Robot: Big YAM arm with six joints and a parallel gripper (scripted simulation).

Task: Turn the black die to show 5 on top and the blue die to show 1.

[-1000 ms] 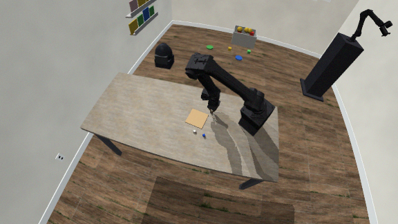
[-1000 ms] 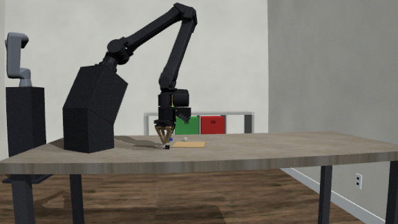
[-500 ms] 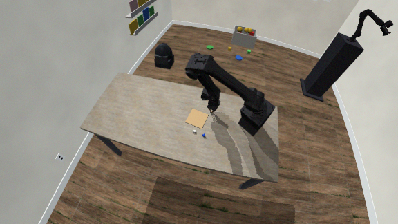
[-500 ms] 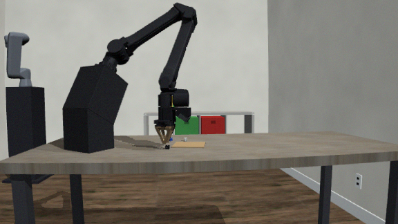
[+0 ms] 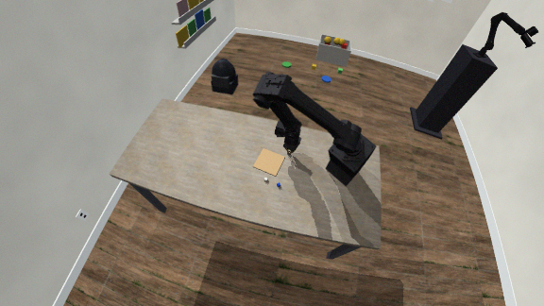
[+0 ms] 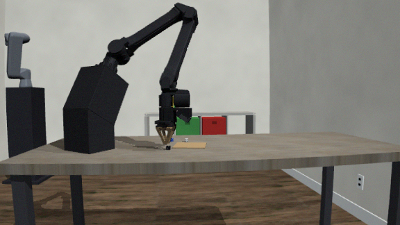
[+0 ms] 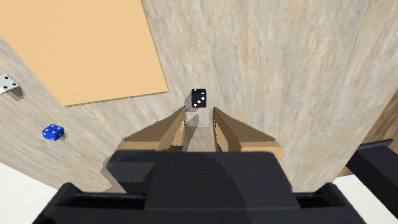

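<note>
Right now my hand is 20 mm above the black die and 10 mm short of it. From my hand the other things lie so: blue die (220 mm to the left, 20 mm below, 10 mm ahead); then white die (210 mm to the left, 90 mm ahead, 20 mm below); then tan mat (100 mm ahead, 90 mm to the left, 30 mm below).
</note>
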